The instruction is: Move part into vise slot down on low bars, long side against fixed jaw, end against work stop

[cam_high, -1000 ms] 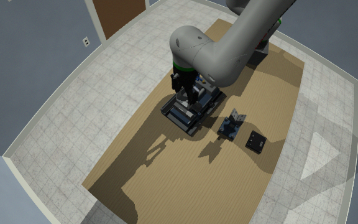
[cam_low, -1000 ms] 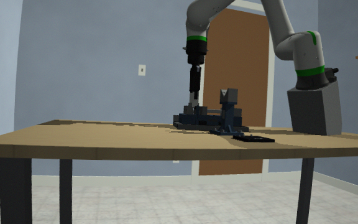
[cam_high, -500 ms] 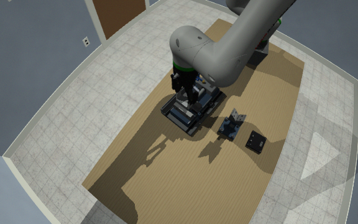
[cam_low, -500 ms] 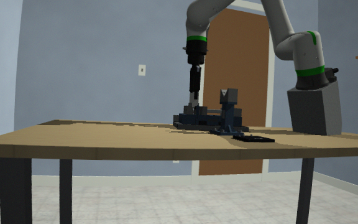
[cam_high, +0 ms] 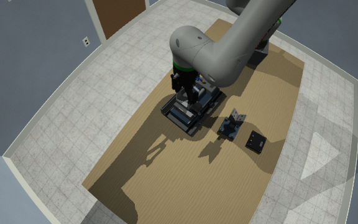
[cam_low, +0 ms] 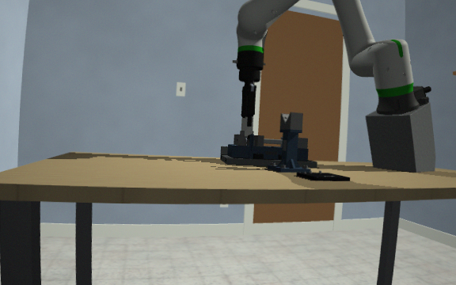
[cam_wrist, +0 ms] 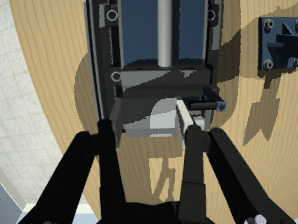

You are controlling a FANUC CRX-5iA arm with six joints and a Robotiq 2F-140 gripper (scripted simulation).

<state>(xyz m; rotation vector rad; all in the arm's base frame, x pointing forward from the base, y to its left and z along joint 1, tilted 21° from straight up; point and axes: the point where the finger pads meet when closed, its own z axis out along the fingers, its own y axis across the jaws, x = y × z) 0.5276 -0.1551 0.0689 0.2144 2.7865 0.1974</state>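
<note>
Now: hand 30 mm above the part. Round my hand: moving jaw (30 mm behind, 20 mm to the left, 40 mm below); then air cylinder rod (80 mm behind, 30 mm to the left, 40 mm below); then work stop rod (10 mm ahead, 70 mm to the left, 30 mm below).
</note>
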